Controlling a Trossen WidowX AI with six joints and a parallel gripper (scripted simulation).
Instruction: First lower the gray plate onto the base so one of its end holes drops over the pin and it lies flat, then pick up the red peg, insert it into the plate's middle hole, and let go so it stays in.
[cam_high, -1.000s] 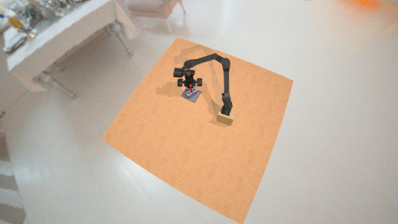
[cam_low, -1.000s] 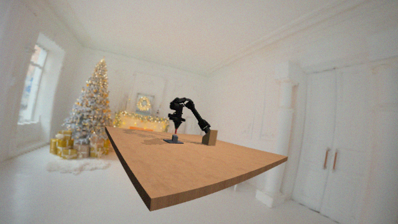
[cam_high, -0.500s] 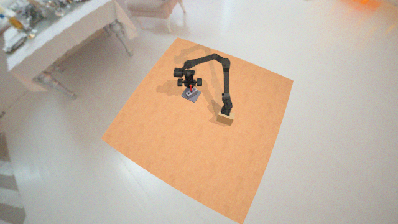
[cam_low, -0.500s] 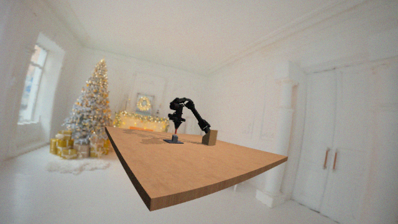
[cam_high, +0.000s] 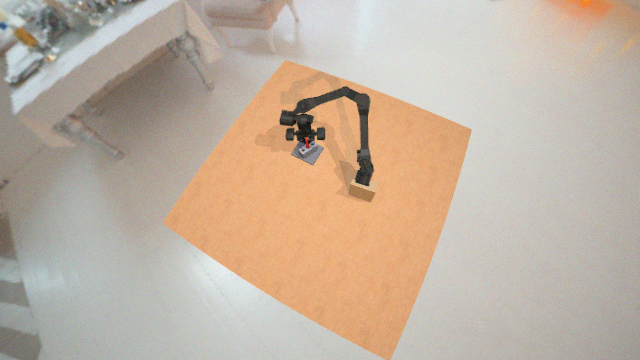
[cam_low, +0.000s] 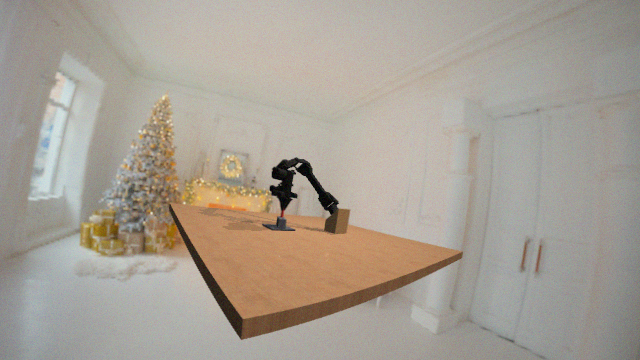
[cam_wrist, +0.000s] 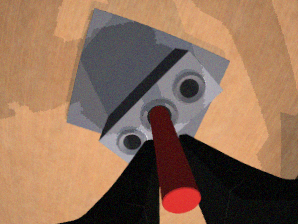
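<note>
Now: the red peg right at my gripper tip. The rest, counted from my gripper tip: gray plate: 5 cm below; then square gray base: 1 cm ahead, 1 cm to the left, 9 cm below.
</note>
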